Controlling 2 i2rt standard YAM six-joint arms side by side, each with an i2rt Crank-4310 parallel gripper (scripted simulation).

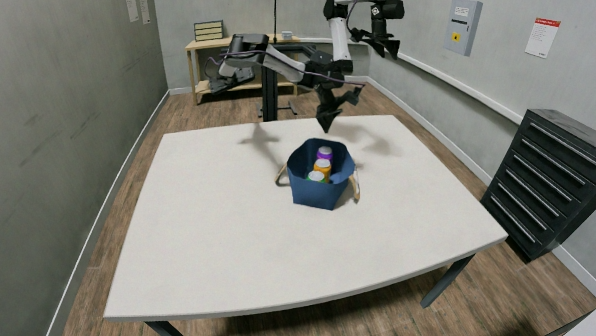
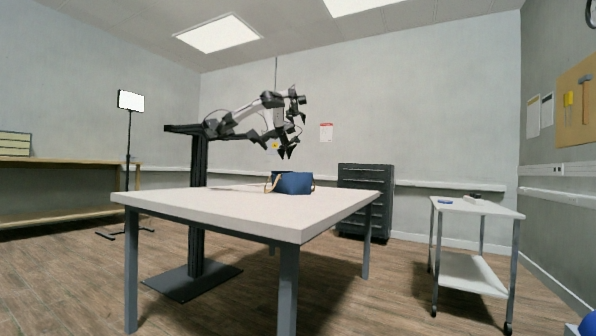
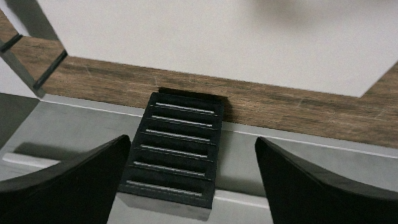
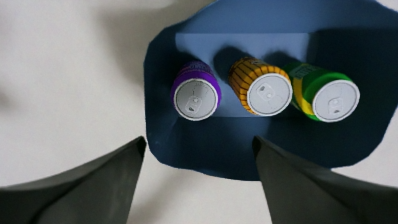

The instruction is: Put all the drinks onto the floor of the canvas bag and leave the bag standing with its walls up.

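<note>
Blue canvas bag [image 1: 305,192], [image 2: 288,182], [image 4: 221,147]. My left gripper [image 1: 389,59], [image 3: 193,138]. My right gripper [image 1: 328,128], [image 4: 199,138].
</note>
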